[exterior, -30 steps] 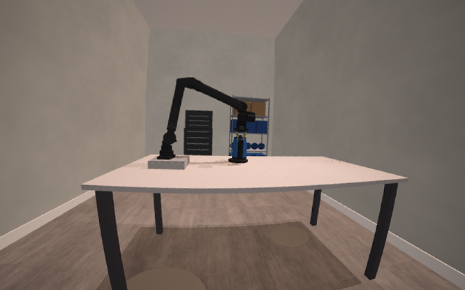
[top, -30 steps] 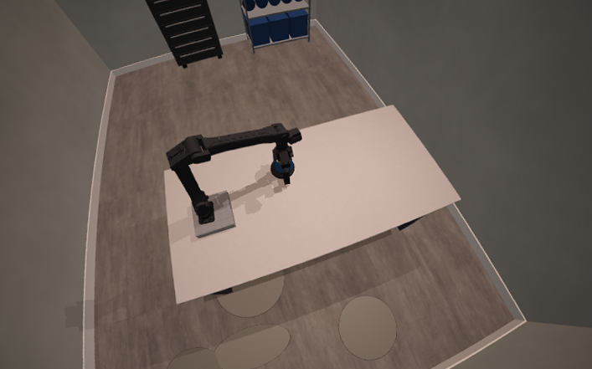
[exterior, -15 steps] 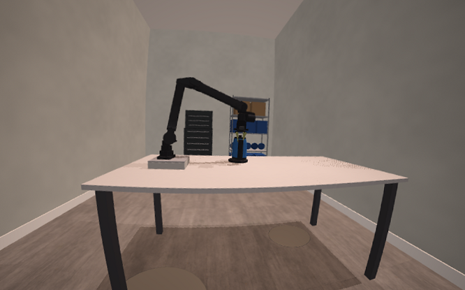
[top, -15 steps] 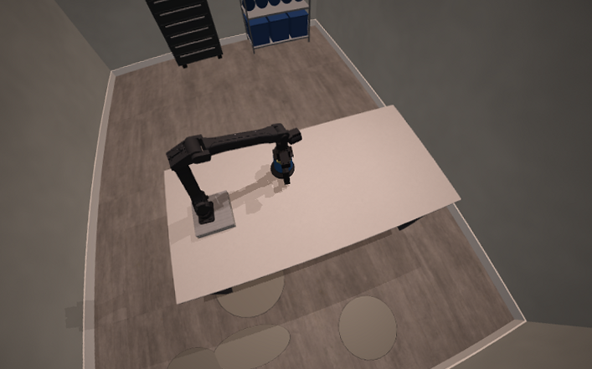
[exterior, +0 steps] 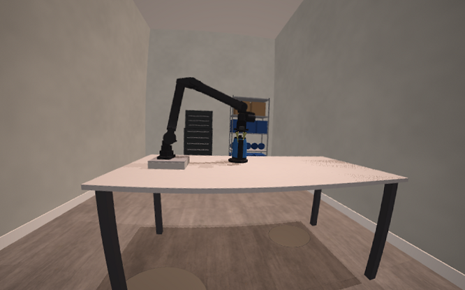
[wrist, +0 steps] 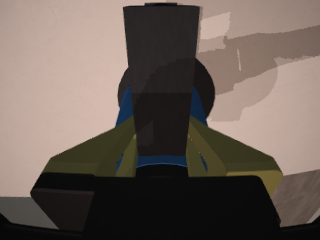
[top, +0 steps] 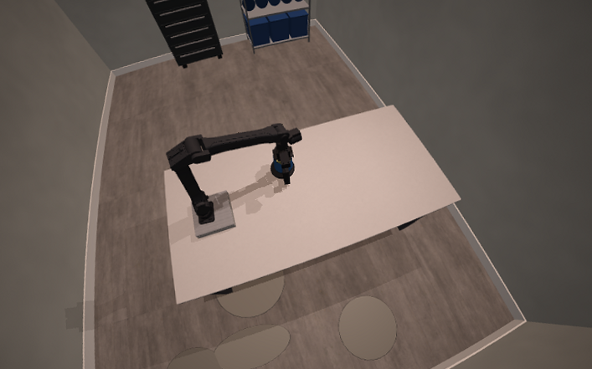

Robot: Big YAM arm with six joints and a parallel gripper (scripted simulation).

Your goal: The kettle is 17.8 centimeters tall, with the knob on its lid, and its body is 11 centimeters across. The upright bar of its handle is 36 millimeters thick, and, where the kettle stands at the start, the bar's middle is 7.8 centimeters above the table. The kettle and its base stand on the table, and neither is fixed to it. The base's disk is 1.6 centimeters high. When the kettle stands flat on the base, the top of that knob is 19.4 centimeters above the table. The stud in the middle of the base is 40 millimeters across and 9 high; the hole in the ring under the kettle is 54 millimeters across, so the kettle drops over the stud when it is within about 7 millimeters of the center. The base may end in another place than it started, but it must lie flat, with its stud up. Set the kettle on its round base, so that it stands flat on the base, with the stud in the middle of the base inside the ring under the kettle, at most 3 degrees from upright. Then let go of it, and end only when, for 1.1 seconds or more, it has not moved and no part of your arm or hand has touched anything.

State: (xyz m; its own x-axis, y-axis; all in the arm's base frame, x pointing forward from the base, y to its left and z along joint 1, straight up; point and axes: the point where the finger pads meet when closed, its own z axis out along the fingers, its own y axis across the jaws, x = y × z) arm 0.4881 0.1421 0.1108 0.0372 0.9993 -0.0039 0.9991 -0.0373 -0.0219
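Now: the blue kettle 5 cm below my hand and 3 cm to the left of it. Round my hand: round black base: 15 cm below, 6 cm to the left, 1 cm behind.
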